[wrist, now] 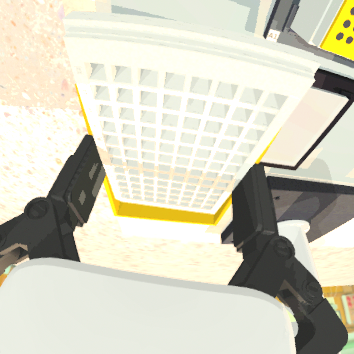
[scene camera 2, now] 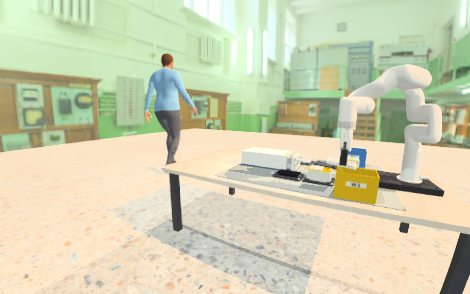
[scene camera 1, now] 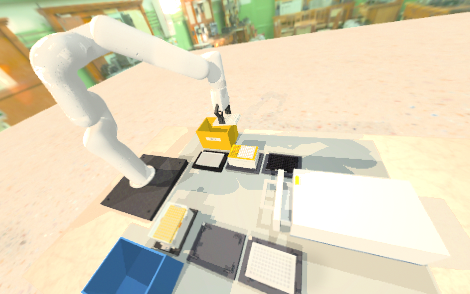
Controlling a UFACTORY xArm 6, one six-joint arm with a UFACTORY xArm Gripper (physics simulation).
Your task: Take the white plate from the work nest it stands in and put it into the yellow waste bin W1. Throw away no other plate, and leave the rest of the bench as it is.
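Pixels of known places: gripper, fingertip midpoint: (wrist: pixel 172 164) (scene camera 2: pixel 343 162) (scene camera 1: pixel 225 119); arm's base at its link origin: (wrist: pixel 283 229) (scene camera 2: pixel 408 180) (scene camera 1: pixel 143 176).
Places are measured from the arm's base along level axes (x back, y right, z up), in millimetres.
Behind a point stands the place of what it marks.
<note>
The white plate (scene camera 1: pixel 231 119) {z 136, x -435, y -270 mm} (wrist: pixel 175 115) {z 131, x -434, y -283 mm} is held level between the fingers of my gripper (scene camera 1: pixel 224 118) {z 130, x -400, y -285 mm} (scene camera 2: pixel 343 162) {z 130, x -400, y -285 mm} (wrist: pixel 172 164) {z 130, x -400, y -285 mm}, which is shut on its two sides. The plate is over the open top of the yellow waste bin W1 (scene camera 1: pixel 214 142) {z 28, x -329, y -222 mm} (scene camera 2: pixel 356 194) {z 8, x -336, y -354 mm} (wrist: pixel 165 215) {z 92, x -252, y -298 mm}, near rim height. In the wrist view, yellow rim shows past the plate's sides and near end; the plate hides most of the bin's inside. A dark, empty nest (scene camera 1: pixel 216 250) {z -11, x -463, y 246 mm} lies at the front of the bench. Another white plate (scene camera 1: pixel 272 265) {z 3, x -638, y 259 mm} sits in the nest to its right.
Beside the bin are a black-framed white pad (scene camera 1: pixel 211 160) {z -3, x -334, y -122 mm} (wrist: pixel 310 125) {z -3, x -335, y -113 mm}, a yellow-and-white tip box (scene camera 1: pixel 244 152) {z 53, x -510, y -127 mm} (scene camera 2: pixel 320 173) {z 34, x -496, y -178 mm} and a black plate (scene camera 1: pixel 283 163) {z 2, x -679, y -111 mm} (scene camera 2: pixel 288 175) {z -4, x -669, y -162 mm}. A white instrument (scene camera 1: pixel 355 210) {z 79, x -859, y 113 mm} (scene camera 2: pixel 267 157) {z 54, x -836, y -12 mm}, a blue bin (scene camera 1: pixel 127 265) {z 3, x -184, y 335 mm} and a yellow tip rack (scene camera 1: pixel 171 223) {z 55, x -309, y 206 mm} stand farther off.
</note>
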